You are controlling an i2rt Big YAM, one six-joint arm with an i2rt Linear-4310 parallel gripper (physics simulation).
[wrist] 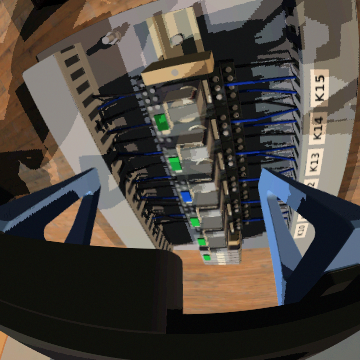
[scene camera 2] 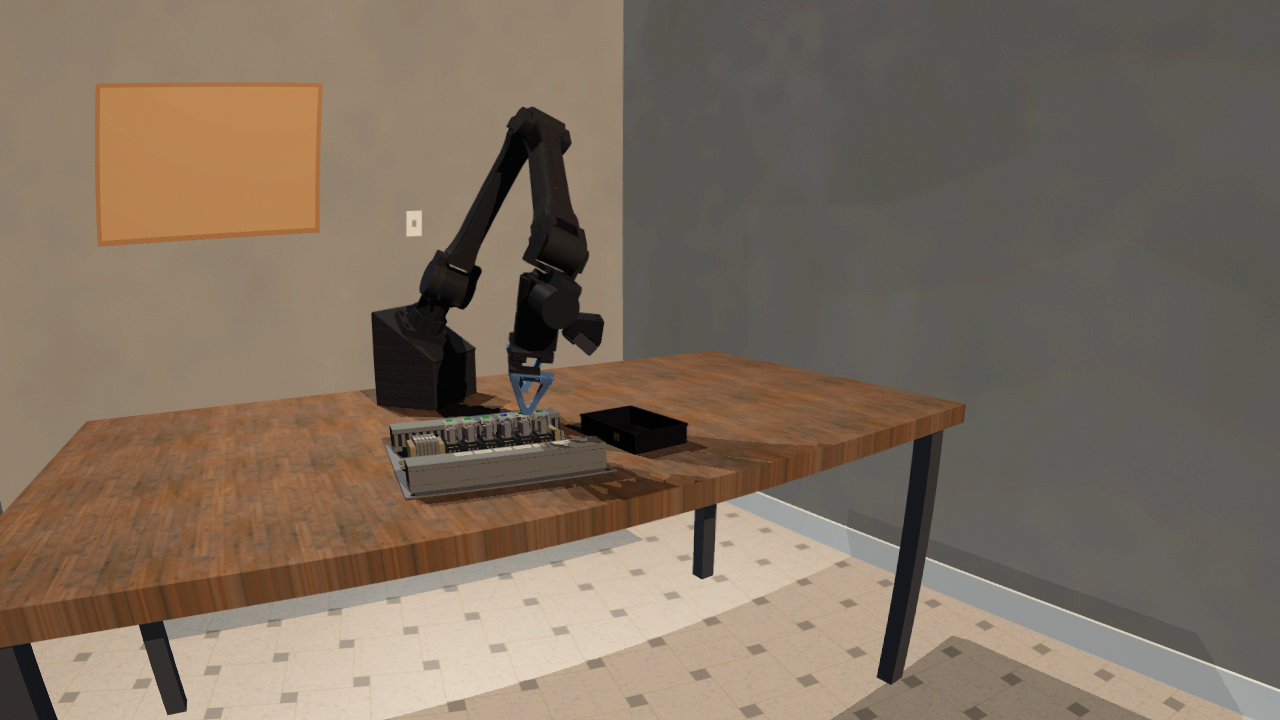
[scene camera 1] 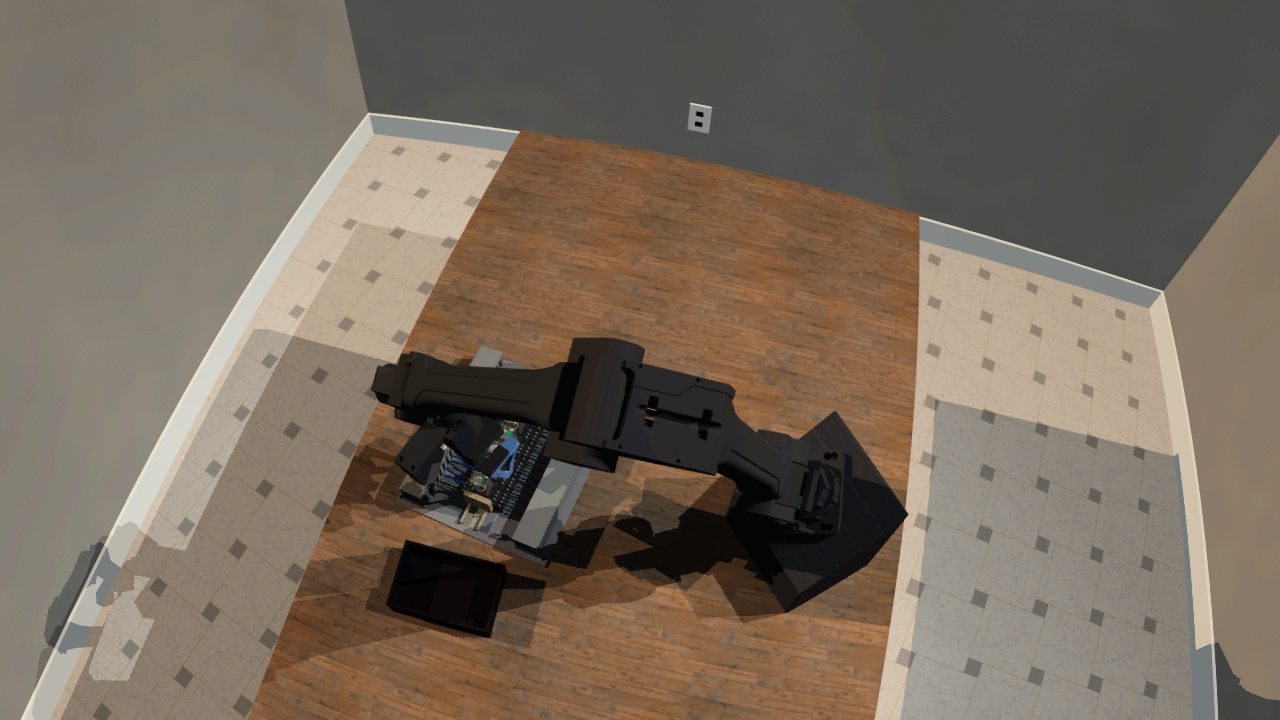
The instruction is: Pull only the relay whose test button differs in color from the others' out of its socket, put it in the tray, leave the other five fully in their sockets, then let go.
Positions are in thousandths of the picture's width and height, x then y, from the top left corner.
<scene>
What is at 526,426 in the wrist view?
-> A relay.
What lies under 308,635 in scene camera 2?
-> A socket panel.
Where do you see a relay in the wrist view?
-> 551,599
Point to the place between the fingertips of the gripper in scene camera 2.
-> At 410,559
</scene>
